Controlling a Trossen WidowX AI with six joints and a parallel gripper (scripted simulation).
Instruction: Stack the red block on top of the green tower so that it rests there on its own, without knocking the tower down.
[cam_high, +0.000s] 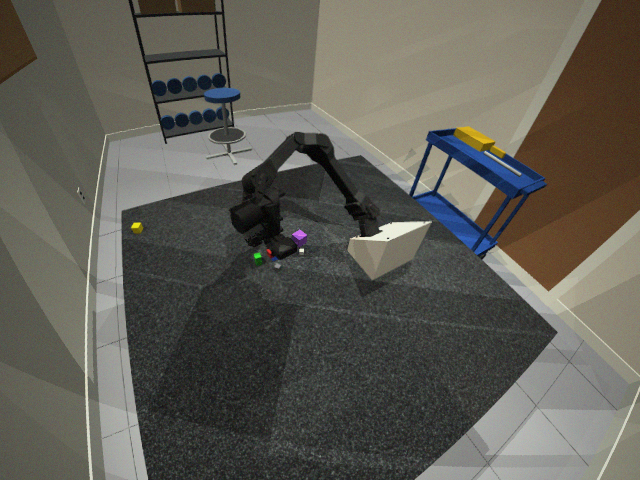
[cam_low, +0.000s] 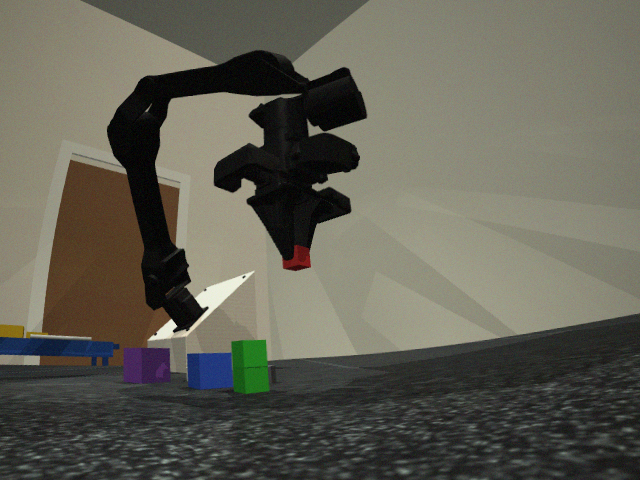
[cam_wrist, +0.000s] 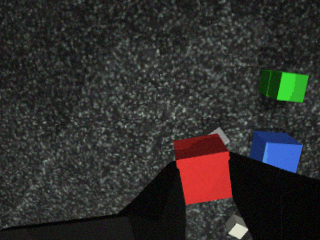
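Now: gripper tip 11 cm above the blue block, 8 cm to the left of it and 6 cm past it. The rest, counted from my gripper tip: purple block 17 cm behind, 11 cm below, 9 cm to the right; yellow block 50 cm to the right, 35 cm ahead, 11 cm below; red block right at my gripper tip.
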